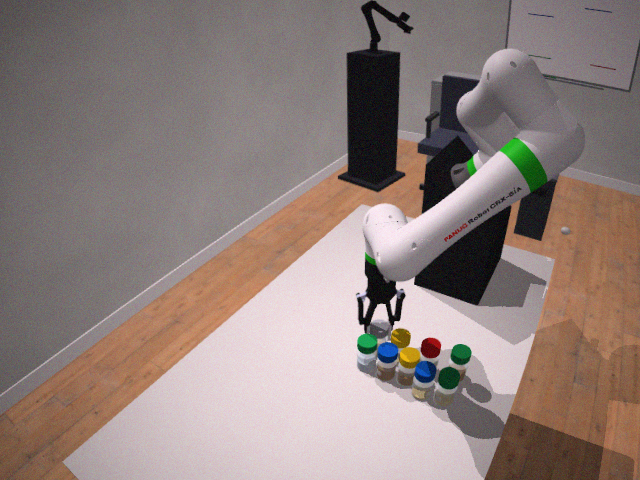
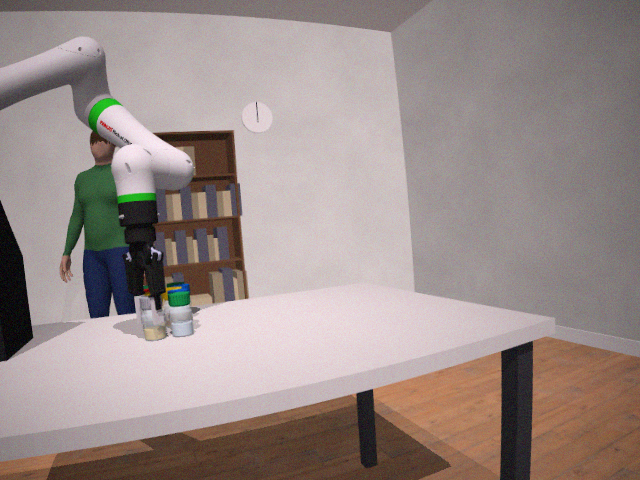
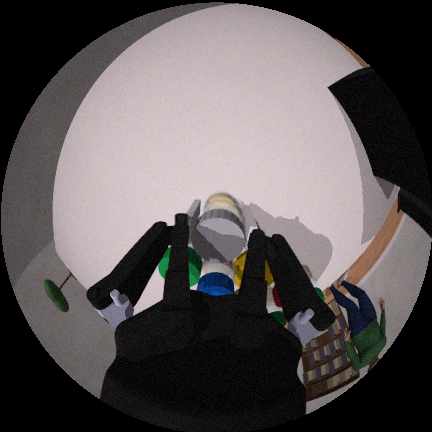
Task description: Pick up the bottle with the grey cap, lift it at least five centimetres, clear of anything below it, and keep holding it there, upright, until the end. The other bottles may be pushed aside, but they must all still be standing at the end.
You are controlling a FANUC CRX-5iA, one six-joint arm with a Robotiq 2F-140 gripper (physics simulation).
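Frame: origin at the arm's base, x back, y right, z up, level; metres.
Seen in the pictures: gripper, fingertip midpoint: (image 1: 377, 338) (image 2: 150, 322) (image 3: 220, 211).
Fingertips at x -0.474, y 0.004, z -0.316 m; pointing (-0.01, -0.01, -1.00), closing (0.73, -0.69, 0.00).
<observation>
Offsets run from my fingertips to a thing's top centre. "*": to the spot under its first point. Level surfaces: height alone.
The bottle with the grey cap {dx -0.006, dy -0.007, dz +0.062 m} (image 1: 379, 327) (image 2: 154, 332) (image 3: 219, 242) stands upright on the white table, at the edge of the bottle group. My gripper (image 1: 378, 330) (image 2: 148, 310) (image 3: 220, 211) points down and is shut on it, one pad on each side near the cap. The base appears at table height. A green-capped bottle {dx -0.074, dy -0.016, dz +0.062 m} (image 1: 367, 344) (image 2: 179, 298) (image 3: 194, 267), a blue-capped bottle {dx -0.067, dy -0.079, dz +0.062 m} (image 1: 387, 353) (image 3: 216, 283) and a yellow-capped bottle {dx +0.000, dy -0.076, dz +0.062 m} (image 1: 400, 338) (image 3: 245, 267) stand close beside it. The fingers partly hide its body.
Farther along the group stand another yellow-capped bottle {dx -0.047, dy -0.136, dz +0.062 m} (image 1: 409, 357), a red-capped bottle {dx +0.019, dy -0.162, dz +0.062 m} (image 1: 430, 347), another blue-capped bottle {dx -0.064, dy -0.196, dz +0.062 m} (image 1: 424, 372) and two green-capped bottles, one at the back {* dx +0.034, dy -0.245, dz +0.062 m} (image 1: 460, 354). The black robot pedestal (image 1: 465, 258) stands behind the group. The table {dz -0.043 m} (image 1: 258, 387) (image 2: 336, 351) extends around them.
</observation>
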